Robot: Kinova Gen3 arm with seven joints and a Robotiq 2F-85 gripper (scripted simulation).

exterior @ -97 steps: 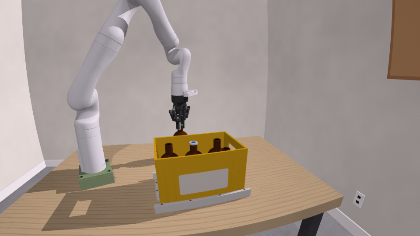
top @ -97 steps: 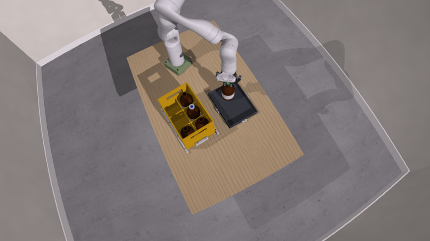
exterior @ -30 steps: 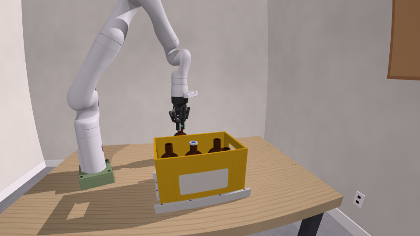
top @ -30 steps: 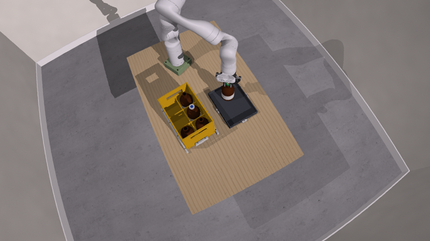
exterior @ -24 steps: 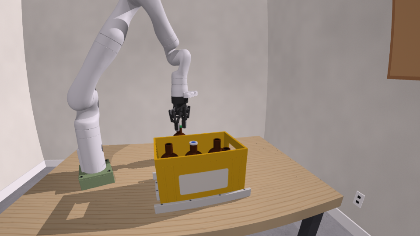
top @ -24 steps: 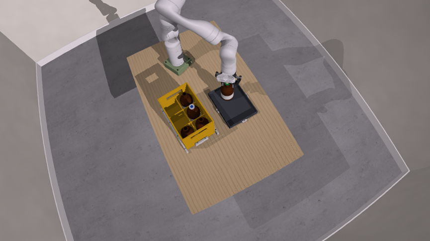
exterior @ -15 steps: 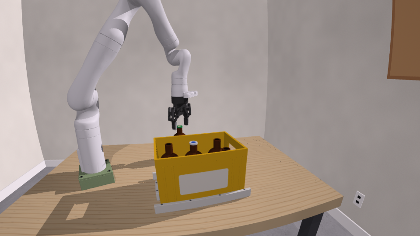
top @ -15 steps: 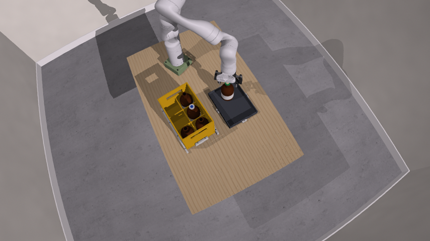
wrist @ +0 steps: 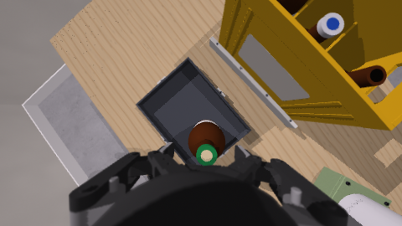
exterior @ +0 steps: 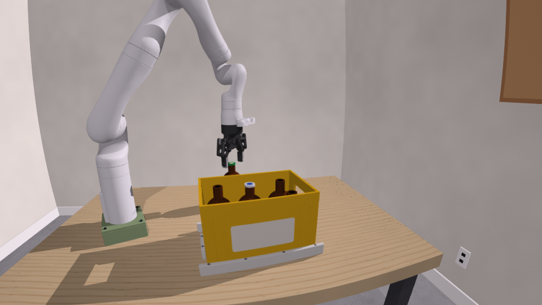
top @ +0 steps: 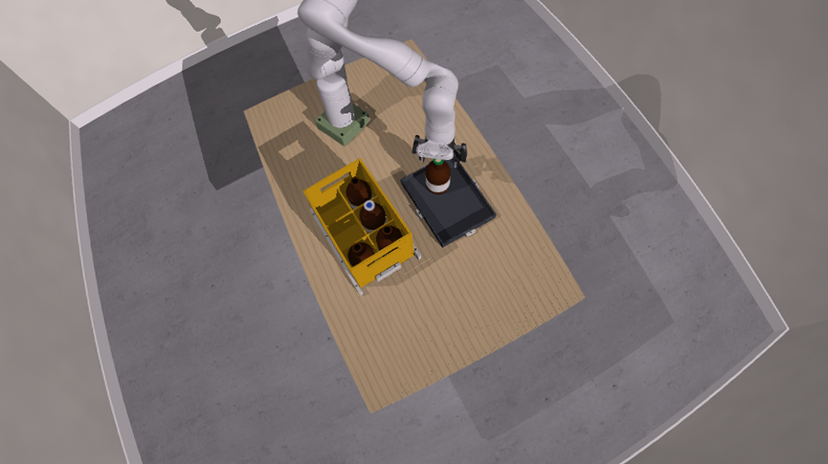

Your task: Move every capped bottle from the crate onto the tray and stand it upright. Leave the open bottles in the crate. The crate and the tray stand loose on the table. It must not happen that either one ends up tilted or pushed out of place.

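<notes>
My hand is 23 cm to the left of the blue-capped brown bottle, 7 cm above it and 2 cm short of it. The rest, counted from my hand: yellow crate: 27 cm to the right, 8 cm below, 2 cm ahead; dark tray: 15 cm below, 5 cm ahead.
</notes>
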